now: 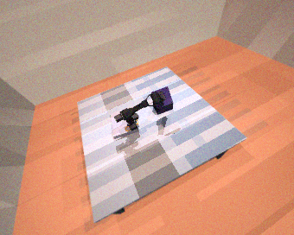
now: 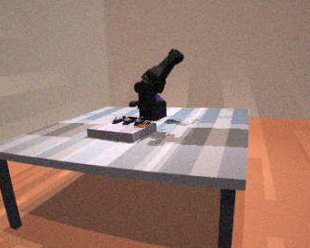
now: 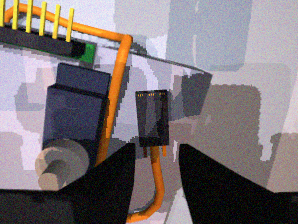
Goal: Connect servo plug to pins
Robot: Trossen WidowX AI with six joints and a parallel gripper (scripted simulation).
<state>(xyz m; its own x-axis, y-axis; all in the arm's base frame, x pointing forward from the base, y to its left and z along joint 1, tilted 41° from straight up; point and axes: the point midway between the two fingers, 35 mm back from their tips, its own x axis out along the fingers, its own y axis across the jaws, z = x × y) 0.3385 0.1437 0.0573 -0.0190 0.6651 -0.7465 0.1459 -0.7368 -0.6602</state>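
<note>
The red band is 15 cm to the right of my gripper tip and 5 cm behind it. Round my gripper tip: dark servo (12 cm to the right, 3 cm below); white dot (15 cm to the right, 5 cm behind); printed holder (13 cm to the right, 11 cm ahead, 5 cm below).
</note>
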